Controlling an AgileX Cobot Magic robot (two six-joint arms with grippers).
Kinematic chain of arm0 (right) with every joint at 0, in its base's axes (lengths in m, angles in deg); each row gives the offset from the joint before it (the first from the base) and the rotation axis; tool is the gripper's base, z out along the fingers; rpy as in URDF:
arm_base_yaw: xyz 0 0 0.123 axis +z
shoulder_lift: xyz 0 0 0 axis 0.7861 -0.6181 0
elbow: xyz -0.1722 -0.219 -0.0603 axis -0.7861 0.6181 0
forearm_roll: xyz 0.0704 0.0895 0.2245 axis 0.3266 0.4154 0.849
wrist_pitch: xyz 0 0 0 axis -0.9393 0.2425 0.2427
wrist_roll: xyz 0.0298 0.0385 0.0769 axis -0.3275 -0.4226 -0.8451
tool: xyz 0 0 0 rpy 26.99 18.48 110.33
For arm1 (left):
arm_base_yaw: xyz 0 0 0.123 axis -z
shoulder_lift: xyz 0 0 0 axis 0.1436 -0.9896 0
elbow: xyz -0.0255 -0.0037 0.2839 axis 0.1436 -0.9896 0
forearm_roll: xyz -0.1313 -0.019 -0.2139 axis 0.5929 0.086 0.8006
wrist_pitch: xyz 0 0 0 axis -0.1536 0.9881 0.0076
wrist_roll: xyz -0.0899 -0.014 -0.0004 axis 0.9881 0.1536 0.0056
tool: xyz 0 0 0 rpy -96.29 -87.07 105.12
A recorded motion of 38 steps. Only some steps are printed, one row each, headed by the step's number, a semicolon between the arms.
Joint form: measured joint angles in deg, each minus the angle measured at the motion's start. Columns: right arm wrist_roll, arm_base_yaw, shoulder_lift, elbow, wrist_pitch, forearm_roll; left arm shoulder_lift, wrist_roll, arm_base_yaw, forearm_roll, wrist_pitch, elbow.
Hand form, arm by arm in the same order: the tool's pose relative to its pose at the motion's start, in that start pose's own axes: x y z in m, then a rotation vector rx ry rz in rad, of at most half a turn. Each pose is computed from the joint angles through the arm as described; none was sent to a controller.
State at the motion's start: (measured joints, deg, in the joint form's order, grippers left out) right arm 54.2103 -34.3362 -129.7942 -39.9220 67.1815 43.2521; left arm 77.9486 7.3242 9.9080 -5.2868 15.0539 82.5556
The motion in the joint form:
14: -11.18 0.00 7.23 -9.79 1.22 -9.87; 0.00 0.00 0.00 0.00 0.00 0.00
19: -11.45 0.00 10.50 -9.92 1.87 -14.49; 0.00 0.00 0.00 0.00 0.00 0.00
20: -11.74 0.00 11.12 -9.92 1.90 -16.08; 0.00 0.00 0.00 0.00 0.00 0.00
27: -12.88 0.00 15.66 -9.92 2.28 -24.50; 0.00 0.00 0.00 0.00 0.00 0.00
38: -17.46 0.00 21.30 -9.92 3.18 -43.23; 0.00 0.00 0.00 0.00 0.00 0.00
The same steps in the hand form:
14: -0.0006 0.0673 -0.0415 0.0919 -0.0719 -0.1201; 0.0000 0.0000 0.0000 0.0000 0.0000 0.0000
19: 0.0107 0.0791 -0.0536 0.1549 -0.0752 -0.1892; 0.0000 0.0000 0.0000 0.0000 0.0000 0.0000
20: 0.0129 0.0800 -0.0561 0.1790 -0.0756 -0.2012; 0.0000 0.0000 0.0000 0.0000 0.0000 0.0000
27: 0.0288 0.0913 -0.0740 0.3051 -0.0920 -0.2858; 0.0000 0.0000 0.0000 0.0000 0.0000 0.0000
38: 0.0482 0.0932 -0.1040 0.6024 -0.1218 -0.3582; 0.0000 0.0000 0.0000 0.0000 0.0000 0.0000

